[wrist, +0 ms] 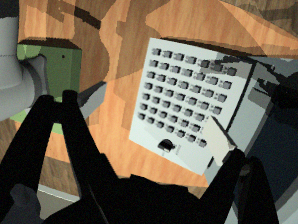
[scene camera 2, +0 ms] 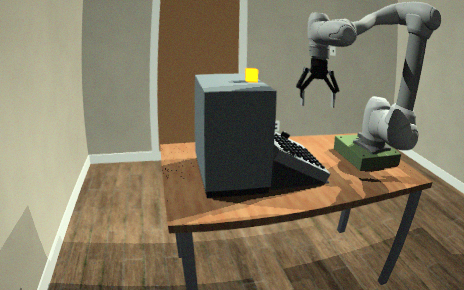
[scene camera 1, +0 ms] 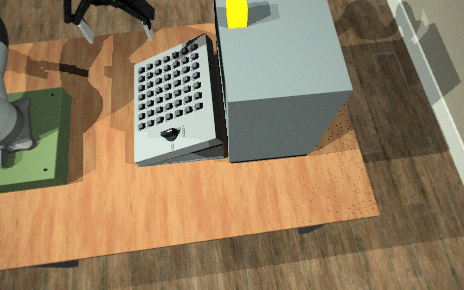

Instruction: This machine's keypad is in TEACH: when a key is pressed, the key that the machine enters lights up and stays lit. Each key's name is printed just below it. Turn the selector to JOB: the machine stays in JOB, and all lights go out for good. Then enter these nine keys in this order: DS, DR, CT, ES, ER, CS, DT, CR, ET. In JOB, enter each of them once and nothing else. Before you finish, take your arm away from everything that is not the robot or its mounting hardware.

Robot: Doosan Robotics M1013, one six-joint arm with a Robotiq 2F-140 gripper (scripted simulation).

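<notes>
There is a grey machine box that I can see, and a sloped grey keypad as well. My own gripper is visible to me too, and the wrist view also has the gripper in it.
</notes>
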